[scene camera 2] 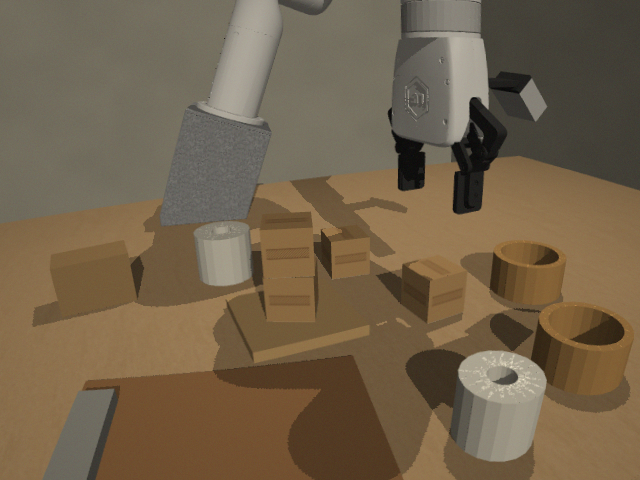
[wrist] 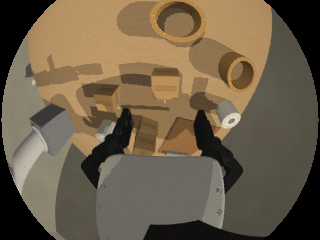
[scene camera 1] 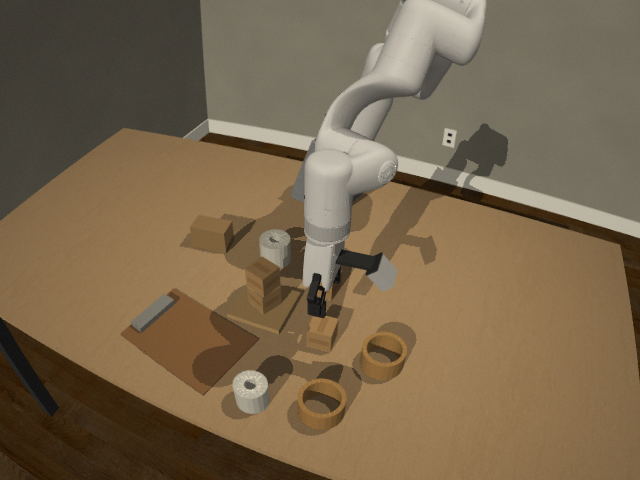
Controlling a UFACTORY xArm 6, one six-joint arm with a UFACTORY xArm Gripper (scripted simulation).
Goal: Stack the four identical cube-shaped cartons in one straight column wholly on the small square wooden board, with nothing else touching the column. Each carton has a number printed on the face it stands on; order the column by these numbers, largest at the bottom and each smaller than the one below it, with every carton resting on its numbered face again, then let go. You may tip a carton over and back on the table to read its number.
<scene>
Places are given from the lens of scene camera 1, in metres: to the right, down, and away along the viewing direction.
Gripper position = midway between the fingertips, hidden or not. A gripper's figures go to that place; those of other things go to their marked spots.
my gripper (scene camera 1: 324,297): 0.01, 0.11, 0.91
carton (scene camera 1: 321,333): 0.00, 0.18, 0.94
white roll (scene camera 1: 279,253): -0.09, 0.03, 1.12
The marked spots on the carton and the white roll are 0.25 m apart.
</scene>
